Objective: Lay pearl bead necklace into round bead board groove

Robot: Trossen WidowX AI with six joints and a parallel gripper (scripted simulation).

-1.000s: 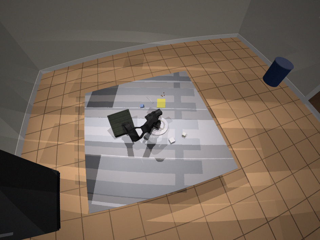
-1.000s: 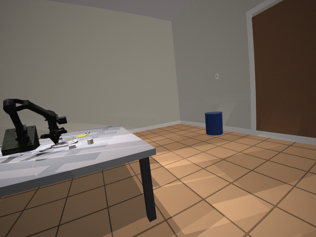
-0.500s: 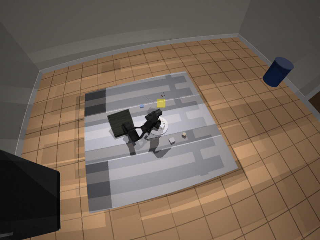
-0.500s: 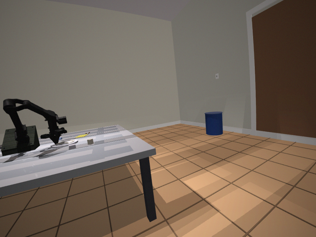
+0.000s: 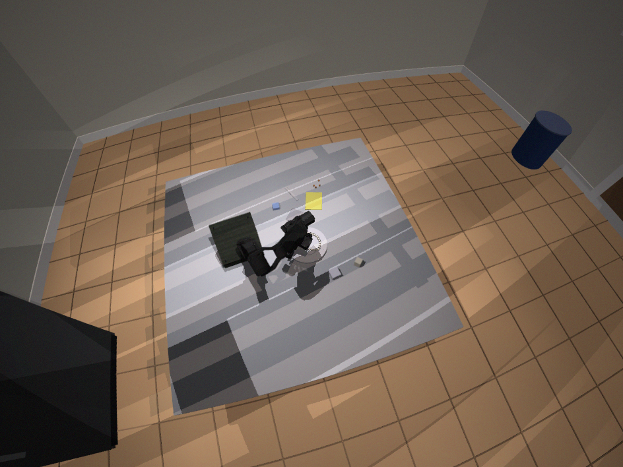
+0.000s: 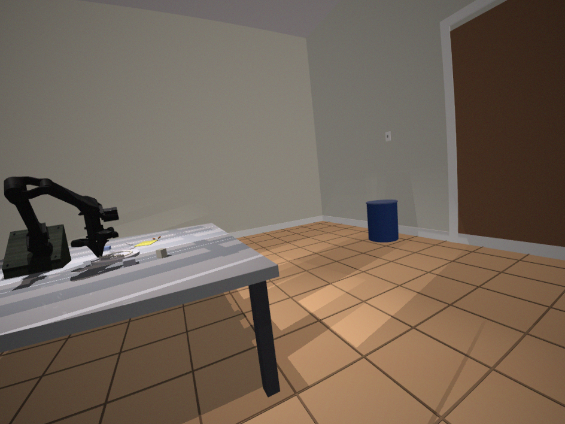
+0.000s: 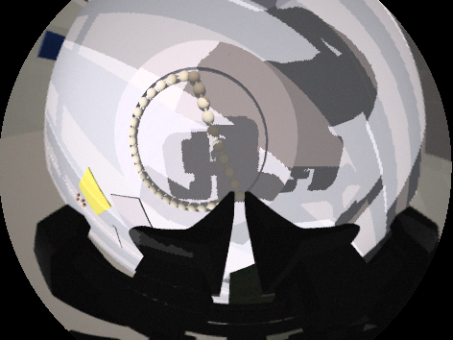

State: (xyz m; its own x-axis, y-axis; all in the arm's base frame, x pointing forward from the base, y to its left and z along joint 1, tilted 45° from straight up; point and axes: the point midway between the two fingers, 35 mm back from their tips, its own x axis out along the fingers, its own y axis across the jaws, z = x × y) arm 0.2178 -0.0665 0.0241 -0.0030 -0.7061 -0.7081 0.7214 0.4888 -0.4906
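Now: gripper tip 60 mm short of the round bead board and 10 mm above it. Round my gripper tip: grey card: 180 mm to the left, 70 mm ahead, 20 mm below; blue block: 290 mm to the left, 10 mm below, 10 mm behind; white block: 190 mm to the right, 130 mm ahead, 10 mm below.
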